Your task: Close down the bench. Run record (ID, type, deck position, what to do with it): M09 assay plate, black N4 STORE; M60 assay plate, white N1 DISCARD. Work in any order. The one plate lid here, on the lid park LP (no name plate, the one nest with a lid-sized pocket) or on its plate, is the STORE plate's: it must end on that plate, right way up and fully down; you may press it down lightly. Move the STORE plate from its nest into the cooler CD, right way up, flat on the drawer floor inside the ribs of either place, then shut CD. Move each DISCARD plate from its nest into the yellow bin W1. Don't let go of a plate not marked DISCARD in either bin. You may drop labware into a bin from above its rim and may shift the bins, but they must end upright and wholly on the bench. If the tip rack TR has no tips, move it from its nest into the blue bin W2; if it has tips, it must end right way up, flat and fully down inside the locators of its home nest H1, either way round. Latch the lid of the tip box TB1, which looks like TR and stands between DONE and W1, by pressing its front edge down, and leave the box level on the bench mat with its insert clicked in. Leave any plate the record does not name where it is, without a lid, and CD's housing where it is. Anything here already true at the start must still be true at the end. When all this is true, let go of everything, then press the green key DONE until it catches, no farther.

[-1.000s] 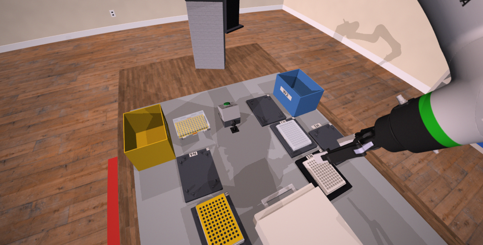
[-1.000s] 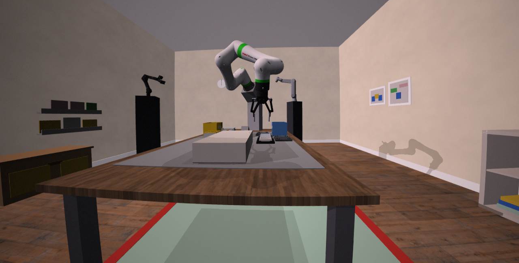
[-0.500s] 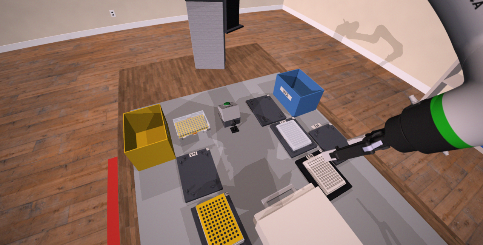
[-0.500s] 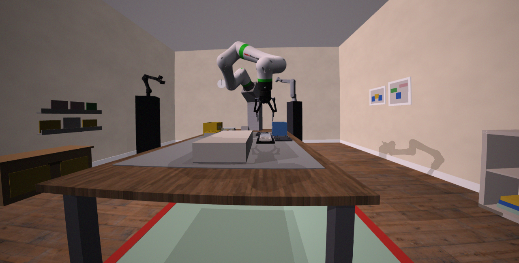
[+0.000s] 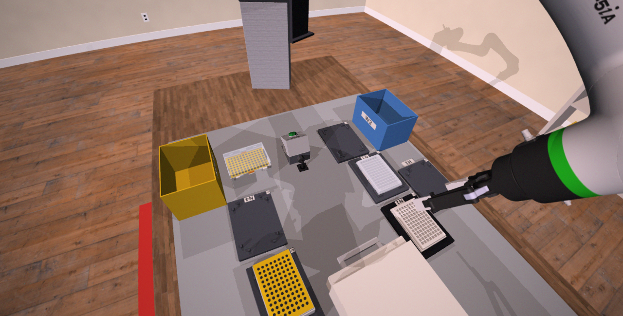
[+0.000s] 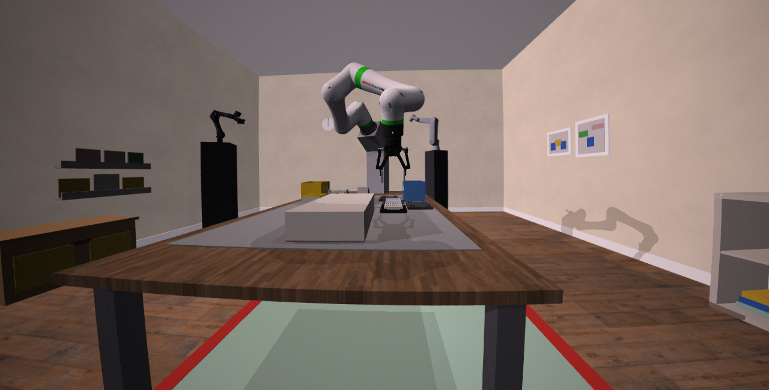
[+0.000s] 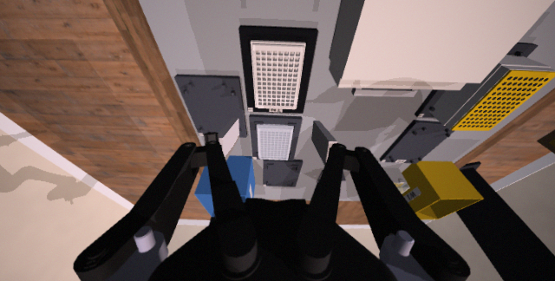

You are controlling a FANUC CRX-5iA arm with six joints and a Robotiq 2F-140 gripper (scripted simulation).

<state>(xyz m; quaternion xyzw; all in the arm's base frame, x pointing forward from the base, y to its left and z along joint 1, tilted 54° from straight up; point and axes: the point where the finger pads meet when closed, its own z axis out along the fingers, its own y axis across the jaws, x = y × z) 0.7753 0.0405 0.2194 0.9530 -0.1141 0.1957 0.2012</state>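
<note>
Right now the white assay plate is 140 mm below my hand. Round my hand: black nest N1: 150 mm below; nest H1: 20 mm behind, 160 mm to the left, 150 mm below; lid: 30 mm ahead, 220 mm to the right, 130 mm below.
</note>
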